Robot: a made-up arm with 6 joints. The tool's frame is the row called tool.
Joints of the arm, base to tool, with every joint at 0 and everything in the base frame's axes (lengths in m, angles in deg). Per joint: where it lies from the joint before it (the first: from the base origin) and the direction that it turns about. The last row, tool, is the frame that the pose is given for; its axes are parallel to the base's.
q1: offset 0 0 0.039 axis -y
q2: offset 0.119 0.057 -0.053 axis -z
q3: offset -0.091 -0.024 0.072 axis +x
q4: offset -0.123 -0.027 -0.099 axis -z
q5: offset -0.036 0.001 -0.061 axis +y
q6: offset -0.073 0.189 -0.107 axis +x
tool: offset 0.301 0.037 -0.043
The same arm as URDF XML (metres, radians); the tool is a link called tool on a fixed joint. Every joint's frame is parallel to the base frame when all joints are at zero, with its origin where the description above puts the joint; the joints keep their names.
<robot name="arm">
  <joint name="q1" type="continuous">
    <parent link="base"/>
    <child link="link1"/>
    <origin xyz="0 0 0.039"/>
    <axis xyz="0 -1 0"/>
  </joint>
  <joint name="q2" type="continuous">
    <parent link="link1"/>
    <child link="link2"/>
    <origin xyz="0.119 0.057 -0.053"/>
    <axis xyz="0 0 -1"/>
  </joint>
  <joint name="q3" type="continuous">
    <parent link="link2"/>
    <child link="link3"/>
    <origin xyz="-0.091 -0.024 0.072"/>
    <axis xyz="1 0 0"/>
  </joint>
  <joint name="q4" type="continuous">
    <parent link="link3"/>
    <child link="link4"/>
    <origin xyz="-0.123 -0.027 -0.099"/>
    <axis xyz="0 0 -1"/>
  </joint>
  <joint name="q5" type="continuous">
    <parent link="link4"/>
    <child link="link5"/>
    <origin xyz="-0.036 0.001 -0.061"/>
    <axis xyz="0 1 0"/>
  </joint>
  <joint name="q6" type="continuous">
    <parent link="link5"/>
    <child link="link6"/>
    <origin xyz="-0.073 0.189 -0.107"/>
    <axis xyz="1 0 0"/>
  </joint>
  <joint name="tool_joint" type="fixed">
    <parent link="link6"/>
    <child link="tool"/>
    <origin xyz="0.301 0.037 -0.043"/>
  </joint>
  <link name="base"/>
  <link name="link1"/>
  <link name="link2"/>
  <link name="link3"/>
  <link name="link4"/>
  <link name="link5"/>
  <link name="link6"/>
  <link name="tool"/>
</robot>

